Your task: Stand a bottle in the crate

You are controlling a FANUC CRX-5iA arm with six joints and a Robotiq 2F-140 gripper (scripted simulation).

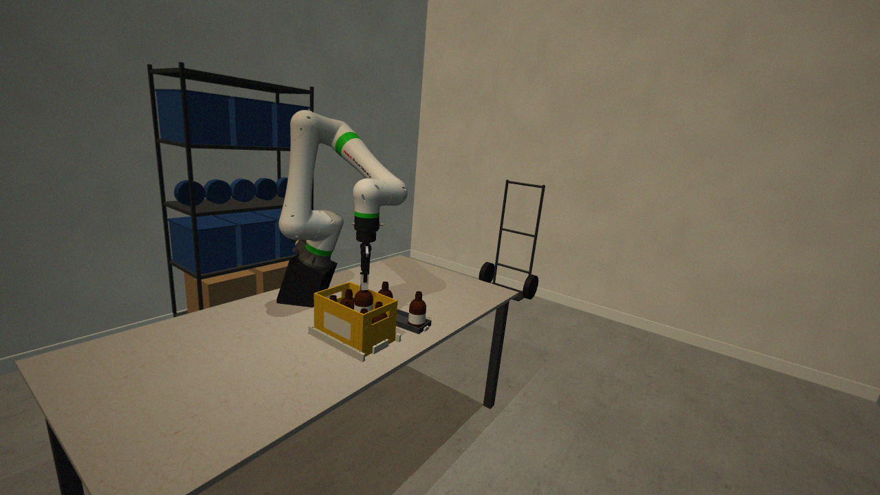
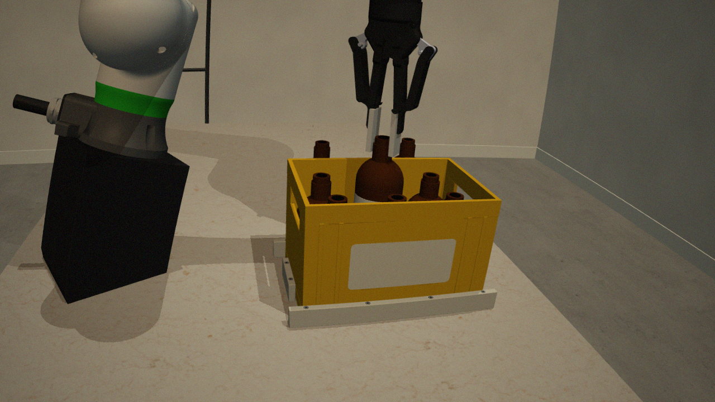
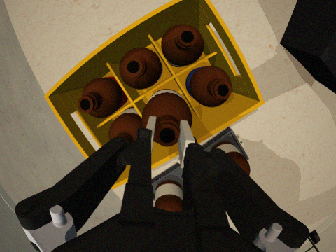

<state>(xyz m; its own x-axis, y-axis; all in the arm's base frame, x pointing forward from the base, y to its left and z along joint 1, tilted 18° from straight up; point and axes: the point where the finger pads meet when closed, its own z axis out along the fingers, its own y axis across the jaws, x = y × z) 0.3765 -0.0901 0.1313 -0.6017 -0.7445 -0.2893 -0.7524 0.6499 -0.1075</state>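
Right now my hand is 150 mm above the yellow crate and 40 mm to the left of it. Also, from my hand: grey tray (220 mm below, 190 mm to the left, 30 mm ahead).
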